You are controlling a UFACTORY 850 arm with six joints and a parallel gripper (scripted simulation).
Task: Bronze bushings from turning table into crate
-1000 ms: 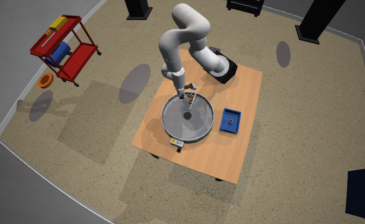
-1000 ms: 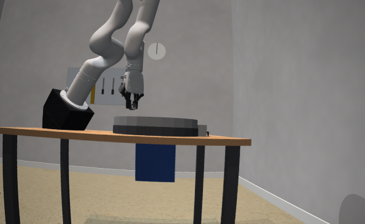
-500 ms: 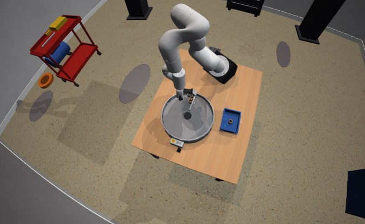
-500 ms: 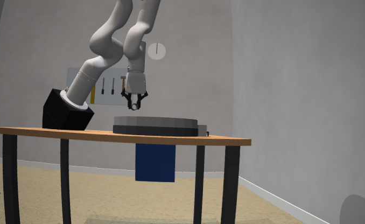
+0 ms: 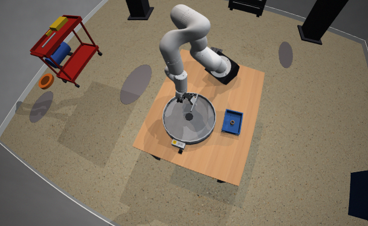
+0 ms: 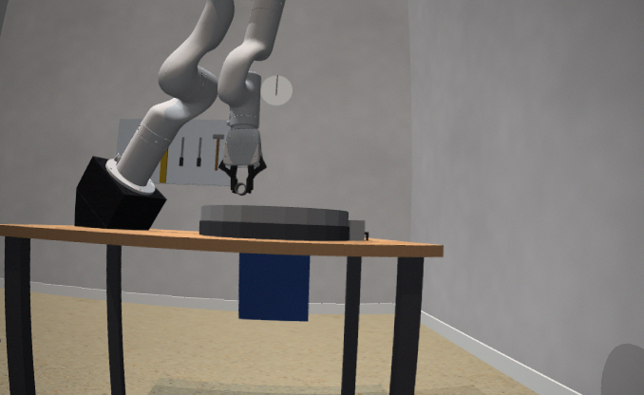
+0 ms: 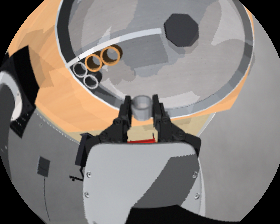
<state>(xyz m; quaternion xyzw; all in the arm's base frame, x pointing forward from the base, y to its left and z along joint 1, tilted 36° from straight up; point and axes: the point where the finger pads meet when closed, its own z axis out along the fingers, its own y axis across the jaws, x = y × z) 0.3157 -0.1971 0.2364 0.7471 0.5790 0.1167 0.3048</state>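
Now: the grey turning table 11 cm ahead of my hand, 7 cm to the left of it and 9 cm below it. Round my hand: blue crate 8 cm ahead, 42 cm to the left, 11 cm below.
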